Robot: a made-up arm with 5 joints.
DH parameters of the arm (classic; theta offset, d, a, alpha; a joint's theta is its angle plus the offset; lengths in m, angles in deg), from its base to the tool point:
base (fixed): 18.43 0 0.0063 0
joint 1: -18.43 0.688 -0.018 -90
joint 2: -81.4 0 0.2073 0
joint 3: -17.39 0 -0.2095 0
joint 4: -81.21 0.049 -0.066 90
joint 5: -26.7 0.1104 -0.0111 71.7
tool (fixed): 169.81 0.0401 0 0
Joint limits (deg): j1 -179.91..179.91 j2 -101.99..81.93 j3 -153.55..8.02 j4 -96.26..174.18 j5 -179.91..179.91
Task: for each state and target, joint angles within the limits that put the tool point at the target. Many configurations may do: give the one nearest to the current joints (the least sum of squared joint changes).
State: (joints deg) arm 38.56 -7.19 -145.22 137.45 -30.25
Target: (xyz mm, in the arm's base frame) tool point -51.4 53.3 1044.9
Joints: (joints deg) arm 6.44 -41.06 -153.55 148.68 -59.30
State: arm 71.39 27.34 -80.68 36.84 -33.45
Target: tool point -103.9 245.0 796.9
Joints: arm 105.89 -24.80 -57.79 69.11 -32.63
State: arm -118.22 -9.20 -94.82 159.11 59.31
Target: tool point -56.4 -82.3 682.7
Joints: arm -131.72 20.10 -58.34 136.22 48.75
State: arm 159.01 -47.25 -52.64 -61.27 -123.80
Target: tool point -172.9 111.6 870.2
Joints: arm 123.71 -29.67 -20.07 -52.71 -126.37
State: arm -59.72 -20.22 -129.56 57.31 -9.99
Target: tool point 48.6 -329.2 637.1
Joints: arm -86.60 22.47 -80.90 77.27 -5.86
